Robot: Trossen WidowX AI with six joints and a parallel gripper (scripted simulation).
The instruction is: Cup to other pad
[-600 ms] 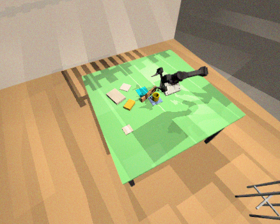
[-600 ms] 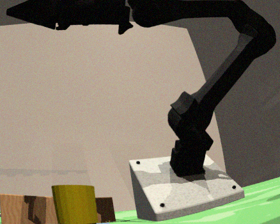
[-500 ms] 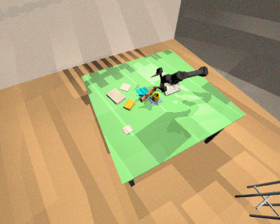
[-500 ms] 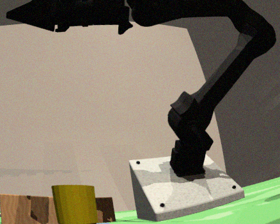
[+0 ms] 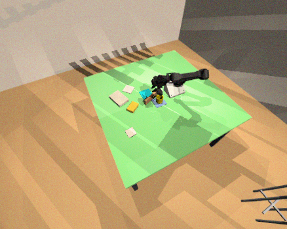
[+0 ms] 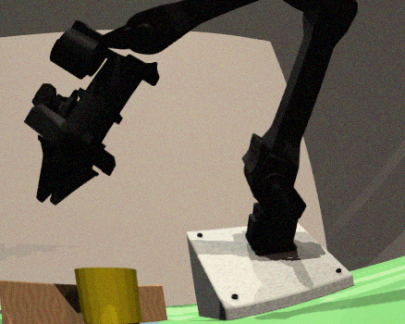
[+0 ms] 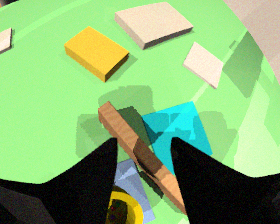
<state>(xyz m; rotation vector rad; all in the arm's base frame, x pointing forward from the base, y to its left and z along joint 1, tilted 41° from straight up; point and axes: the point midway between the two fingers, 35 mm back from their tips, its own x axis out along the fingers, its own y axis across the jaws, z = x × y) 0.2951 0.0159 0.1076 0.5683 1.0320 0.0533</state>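
The yellow cup lies 130 mm below my gripper tip, 80 mm behind it and 30 mm to the left of it. The rest, counted from my gripper tip: pale blue pad 170 mm below, 80 mm behind, 30 mm to the left; then cyan pad 170 mm below, 120 mm to the right; then brown wooden bar 140 mm below, 40 mm to the right, 40 mm behind.
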